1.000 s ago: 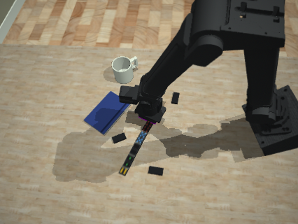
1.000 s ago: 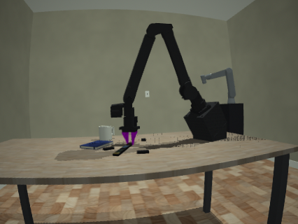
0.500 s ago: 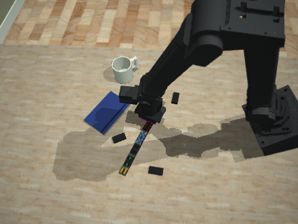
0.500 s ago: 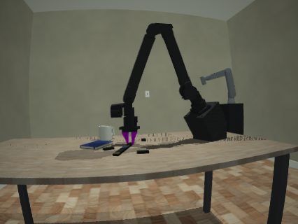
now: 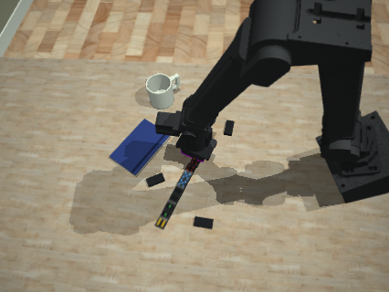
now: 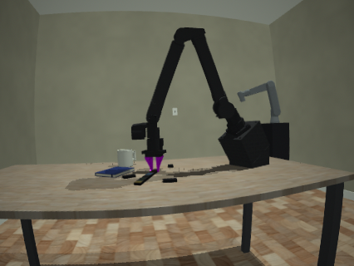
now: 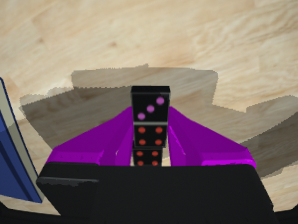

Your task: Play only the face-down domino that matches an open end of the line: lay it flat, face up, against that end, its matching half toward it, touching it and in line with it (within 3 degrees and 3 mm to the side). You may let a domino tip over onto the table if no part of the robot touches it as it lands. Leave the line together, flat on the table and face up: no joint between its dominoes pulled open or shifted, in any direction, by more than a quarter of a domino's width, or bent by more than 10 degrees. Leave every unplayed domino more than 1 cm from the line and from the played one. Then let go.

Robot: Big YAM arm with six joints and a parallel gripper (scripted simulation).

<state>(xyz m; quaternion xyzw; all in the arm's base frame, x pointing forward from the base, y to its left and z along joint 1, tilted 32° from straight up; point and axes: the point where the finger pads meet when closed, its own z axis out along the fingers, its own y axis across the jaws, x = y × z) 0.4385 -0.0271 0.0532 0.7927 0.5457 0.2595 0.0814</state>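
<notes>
Now: hand right at the black domino. Round my hand: white mug 21 cm to the right, 15 cm ahead, 3 cm above; blue book 18 cm ahead, 2 cm to the right.
</notes>
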